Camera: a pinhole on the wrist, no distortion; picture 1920 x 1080 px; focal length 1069.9 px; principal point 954.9 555.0 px. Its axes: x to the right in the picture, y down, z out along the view. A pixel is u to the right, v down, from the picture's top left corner.
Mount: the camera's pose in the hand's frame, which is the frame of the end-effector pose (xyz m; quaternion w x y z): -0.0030 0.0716 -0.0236 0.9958 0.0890 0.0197 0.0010
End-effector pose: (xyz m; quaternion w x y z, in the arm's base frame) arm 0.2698 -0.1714 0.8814 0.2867 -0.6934 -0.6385 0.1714
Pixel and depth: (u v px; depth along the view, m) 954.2 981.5 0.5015
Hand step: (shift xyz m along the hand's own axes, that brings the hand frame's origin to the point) 0.0167 0.1795 0.5050
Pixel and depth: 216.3 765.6 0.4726
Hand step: -0.3102 0.0776 0.4704
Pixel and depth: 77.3 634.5 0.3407
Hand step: -0.2688 0.0346 0.3268
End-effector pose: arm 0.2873 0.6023 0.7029 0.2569 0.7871 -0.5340 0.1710
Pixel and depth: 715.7 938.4 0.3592
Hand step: -0.0689 0.1342 0.3556
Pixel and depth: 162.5 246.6 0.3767
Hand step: -0.2671 -0.1036 0.3385
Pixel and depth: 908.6 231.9 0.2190
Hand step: -0.0039 -0.0324 0.1804
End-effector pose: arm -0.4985 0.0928 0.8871 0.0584 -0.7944 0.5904 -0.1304
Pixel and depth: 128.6 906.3 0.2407
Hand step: -0.1791 0.1057 0.2344
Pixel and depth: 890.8 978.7 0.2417
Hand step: -0.0078 0.1229 0.2316
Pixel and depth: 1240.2 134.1 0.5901
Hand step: 0.1771 -0.2606 0.5094
